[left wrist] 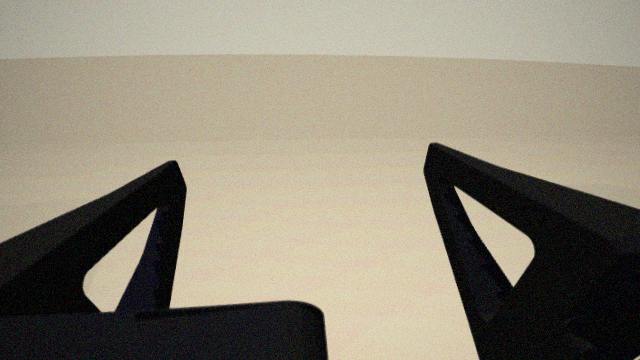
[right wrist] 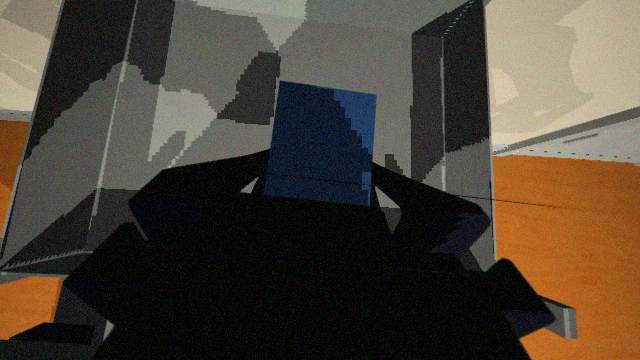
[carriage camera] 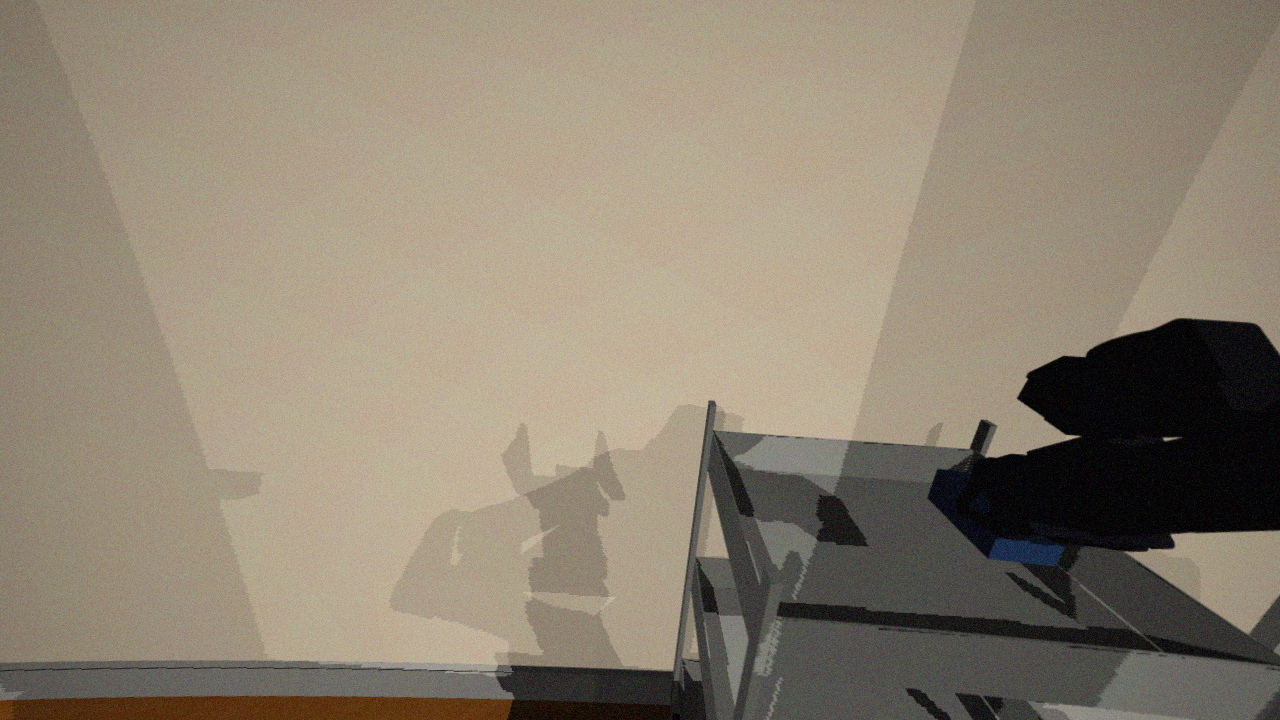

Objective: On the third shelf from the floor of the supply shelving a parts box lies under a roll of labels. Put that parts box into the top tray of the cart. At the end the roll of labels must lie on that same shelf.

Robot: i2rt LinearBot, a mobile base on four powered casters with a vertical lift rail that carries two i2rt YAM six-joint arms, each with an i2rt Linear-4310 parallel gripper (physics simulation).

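Frame: origin at the left arm's base, x ahead, y left, z up, level; centimetres.
Seen in the pictures: left gripper, between the fingertips: (left wrist: 305,164); right gripper, between the fingertips: (right wrist: 319,163) (carriage camera: 989,511).
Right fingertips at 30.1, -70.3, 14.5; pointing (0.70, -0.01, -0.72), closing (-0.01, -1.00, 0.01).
Observation:
Pixels of each thing's top centre, then the offset from my right fingertips to it, as dx, dy, dz. "spot": a spot on its surface instead. Level surfaces: height alone.
- blue parts box, centre of its top: (right wrist: 321,159) (carriage camera: 997,496) -0.2, +0.0, +2.0
- cart's grey top tray, height of its surface: dz -12.1
- cart's upright post, a spot on its surface: (carriage camera: 693,537) spot: +21.3, +26.5, -26.7
- Orange floor, height of its surface: dz -78.4
My right gripper (right wrist: 319,163) is shut on the blue parts box (carriage camera: 1024,549) (right wrist: 322,142). In the right wrist view the box is between the two fingertips, with the floor and side walls of the cart's grey top tray (carriage camera: 895,537) (right wrist: 345,55) around it. In the carriage camera the box is at the right, over the tray's far right part. Whether it touches the tray floor I cannot tell. My left gripper (left wrist: 305,164) is open and empty, facing a beige surface. The roll of labels and the supply shelving cannot be made out in these views.
The cart's upright post (carriage camera: 693,537) rises at the tray's left corner in the carriage camera, with lower levels beneath. A beige wall (carriage camera: 447,223) stands behind the cart. Orange floor (carriage camera: 268,709) (right wrist: 565,240) shows beside the cart, with a grey strip along the wall's foot.

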